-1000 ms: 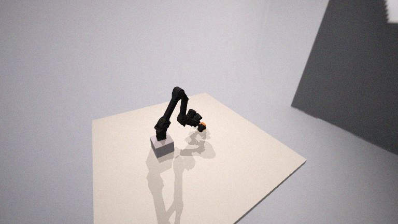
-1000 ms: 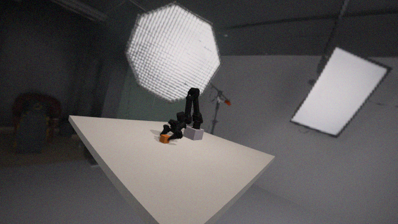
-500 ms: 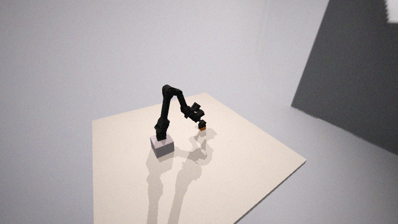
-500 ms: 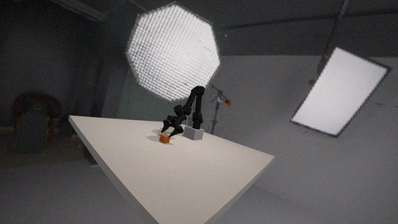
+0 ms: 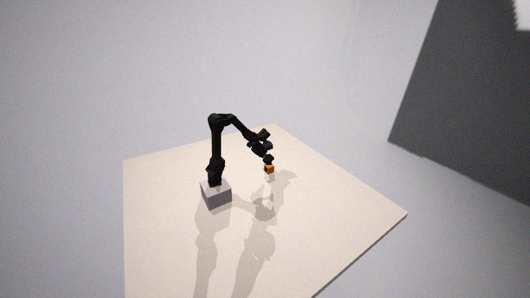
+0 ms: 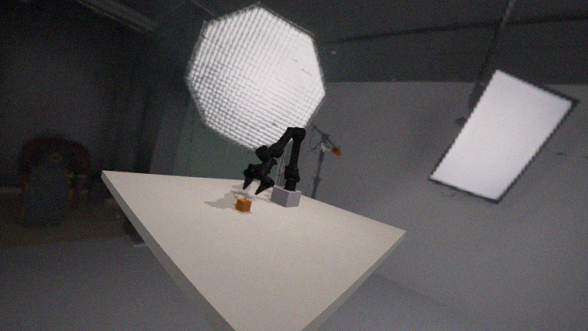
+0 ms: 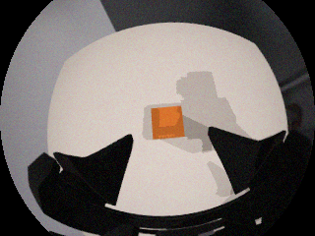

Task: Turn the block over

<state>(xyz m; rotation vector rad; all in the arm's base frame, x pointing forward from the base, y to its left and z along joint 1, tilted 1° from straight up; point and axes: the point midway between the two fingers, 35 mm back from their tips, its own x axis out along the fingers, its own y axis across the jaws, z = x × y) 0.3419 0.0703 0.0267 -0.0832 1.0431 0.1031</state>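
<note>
The orange block lies 7 cm below my gripper tip and 1 cm ahead of it.
</note>
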